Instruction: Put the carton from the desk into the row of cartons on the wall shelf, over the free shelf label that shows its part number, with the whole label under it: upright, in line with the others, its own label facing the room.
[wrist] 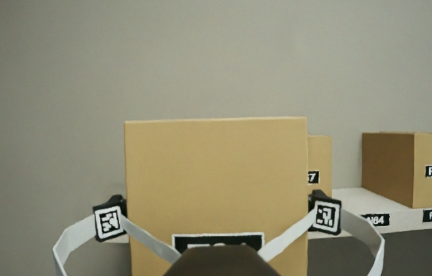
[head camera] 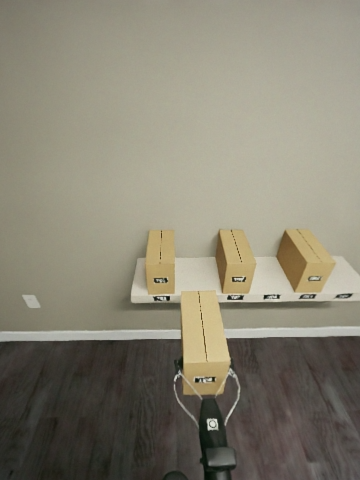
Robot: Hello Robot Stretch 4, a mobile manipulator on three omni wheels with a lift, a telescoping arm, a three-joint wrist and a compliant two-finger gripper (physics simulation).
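Places are measured from the robot's base along level axes (x ahead, y left, z up), in millimetres.
Where they show: hand at its tool point: point(wrist: 217, 201).
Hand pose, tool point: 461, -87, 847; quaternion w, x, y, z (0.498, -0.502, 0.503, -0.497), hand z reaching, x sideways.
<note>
After its pixels a point has its place, as x, y, z.
My gripper point(head camera: 204, 368) point(wrist: 217, 216) {461, -87, 847} is shut on the carton point(head camera: 204, 327) {511, -92, 912} point(wrist: 216, 175) {407, -87, 879}, a finger on each side. The carton is upright, its label toward the room, partly hidden in the wrist view and too blurred to read in the head view. In the head view it appears in front of the white wall shelf point(head camera: 195, 272) {958, -115, 707} point(wrist: 350, 199) {936, -452, 707}, between the left carton point(head camera: 161, 247) {930, 44, 887} and the middle carton point(head camera: 237, 250) {900, -284, 887}. It hides part of the shelf's front edge. Free shelf labels point(head camera: 271, 297) {807, -447, 687} point(head camera: 343, 296) {801, -778, 688} show farther right; the former point(wrist: 377, 220) {806, -454, 690} seems to end in 64.
A third carton point(head camera: 306, 257) {846, -562, 887} stands on the right part of the shelf. The middle carton point(wrist: 321, 157) {815, -318, 840} is partly hidden behind the held carton in the wrist view. A wall plate point(head camera: 31, 301) {1082, 850, 375} is left of the shelf. A white baseboard point(head camera: 75, 335) {1070, 669, 30} runs below, above the dark floor.
</note>
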